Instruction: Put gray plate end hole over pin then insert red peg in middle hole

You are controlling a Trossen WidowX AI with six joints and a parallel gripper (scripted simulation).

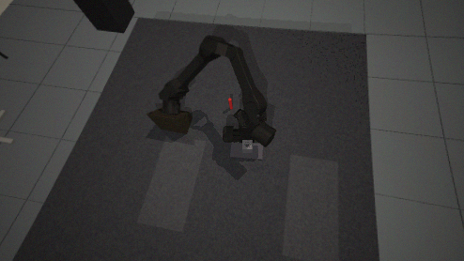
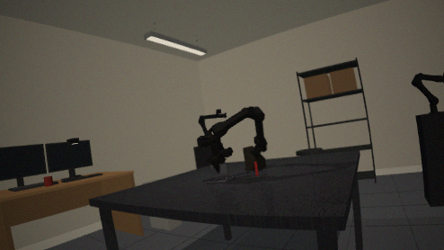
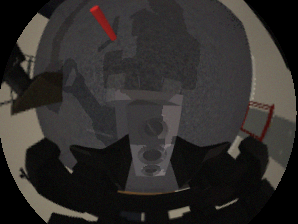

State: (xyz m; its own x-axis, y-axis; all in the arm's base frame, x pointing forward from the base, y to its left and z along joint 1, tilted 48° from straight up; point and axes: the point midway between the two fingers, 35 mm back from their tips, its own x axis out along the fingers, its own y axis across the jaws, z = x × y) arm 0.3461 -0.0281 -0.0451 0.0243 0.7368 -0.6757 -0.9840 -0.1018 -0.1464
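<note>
Now: the red peg 11 cm behind my gripper tip, 17 cm to the left of it and 1 cm below it. From my gripper tip the other things lie so: gray plate: 3 cm above.
</note>
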